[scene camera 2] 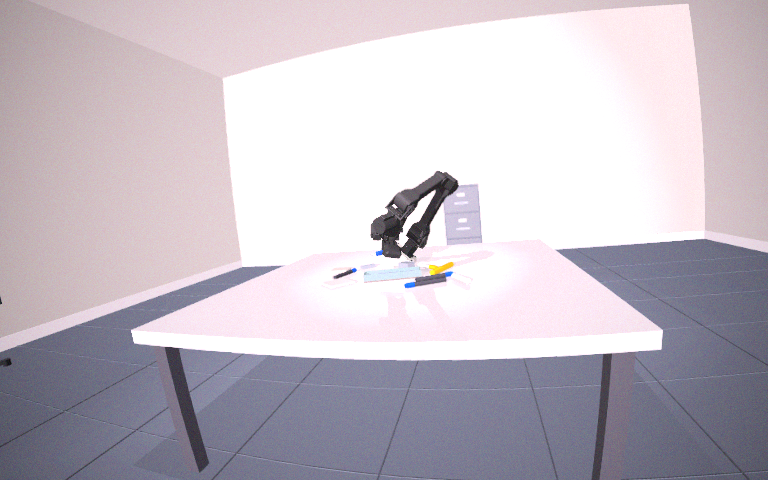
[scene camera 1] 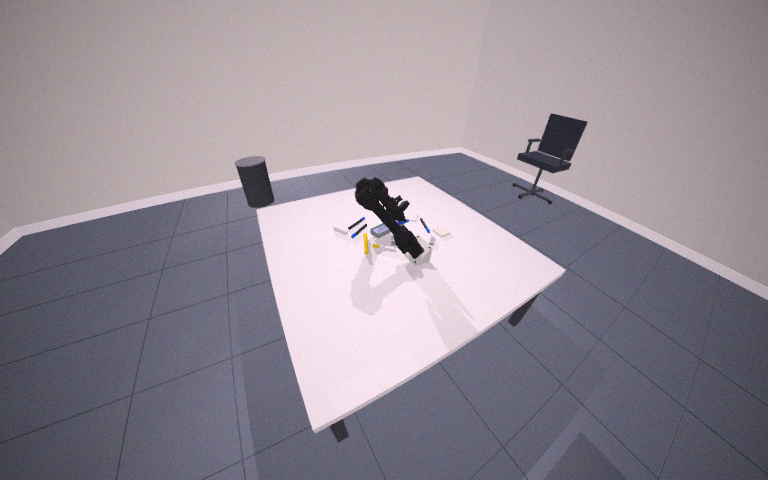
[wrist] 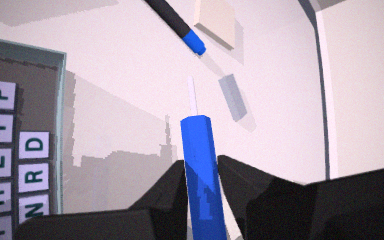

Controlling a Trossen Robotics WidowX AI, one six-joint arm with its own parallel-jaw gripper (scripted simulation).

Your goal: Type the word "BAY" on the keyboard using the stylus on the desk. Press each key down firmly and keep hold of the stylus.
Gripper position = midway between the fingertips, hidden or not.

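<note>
You've got the gripper point(wrist: 200, 164) showing here, and there's a grey block point(wrist: 228, 84) as well.
</note>
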